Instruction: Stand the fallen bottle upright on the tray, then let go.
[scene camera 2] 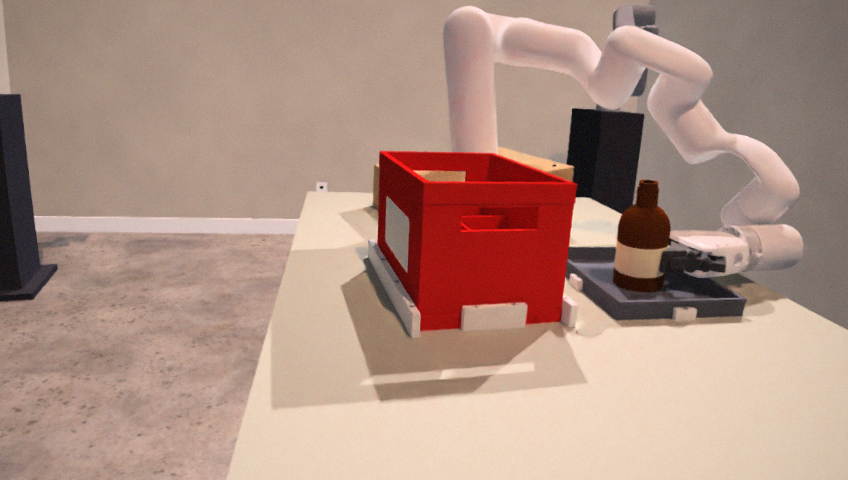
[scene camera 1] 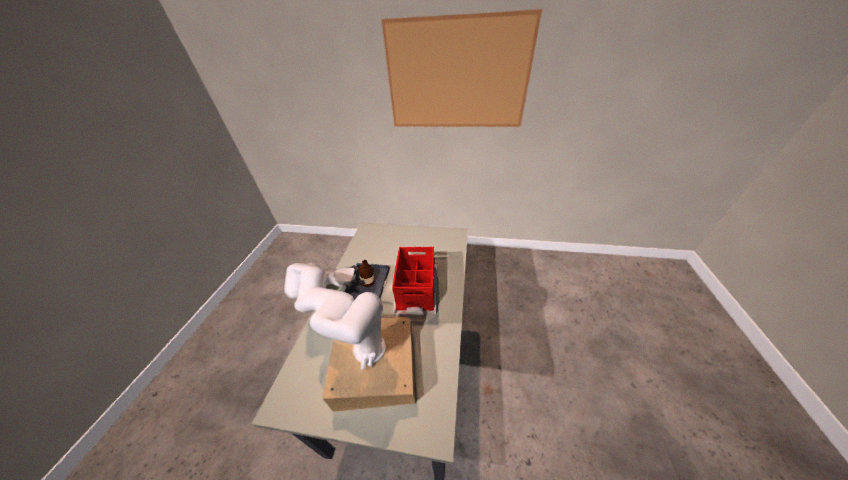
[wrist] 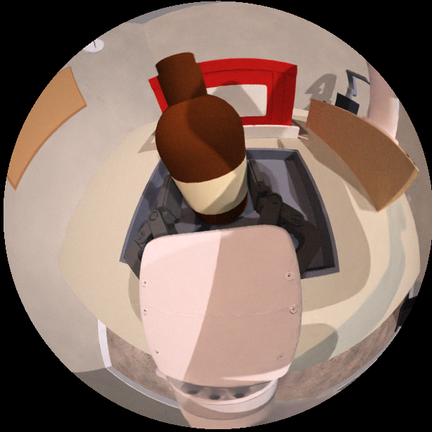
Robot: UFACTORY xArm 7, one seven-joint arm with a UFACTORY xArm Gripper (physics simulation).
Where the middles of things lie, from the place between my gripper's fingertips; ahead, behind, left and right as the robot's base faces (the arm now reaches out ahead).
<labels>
I see the brown bottle (scene camera 2: 643, 234) 10 mm to the right of my hand and 30 mm above it.
</labels>
